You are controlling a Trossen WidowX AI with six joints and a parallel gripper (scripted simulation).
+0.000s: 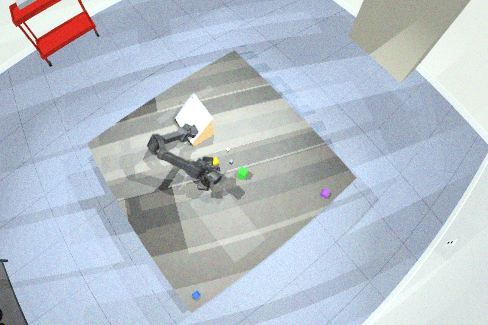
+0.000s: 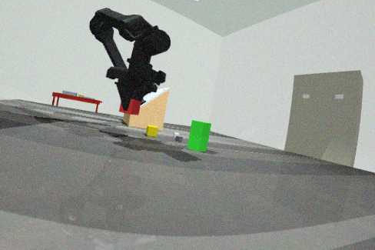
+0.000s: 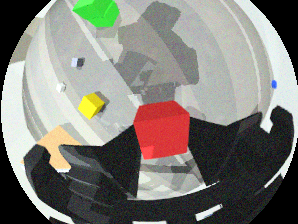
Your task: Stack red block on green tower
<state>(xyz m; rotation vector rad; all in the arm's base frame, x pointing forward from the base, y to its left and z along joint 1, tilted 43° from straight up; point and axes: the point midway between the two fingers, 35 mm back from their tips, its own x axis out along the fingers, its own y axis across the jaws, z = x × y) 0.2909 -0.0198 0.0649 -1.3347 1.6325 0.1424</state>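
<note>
Now: gripper tip 18 cm to the right of the small grey piece, 7 cm above it and 4 cm past it. From my gripper tip the other things lie so: blue block (56 cm ahead, 38 cm to the right, 6 cm below); then red block (1 cm above); then yellow block (9 cm to the left, 9 cm behind, 6 cm below).
</note>
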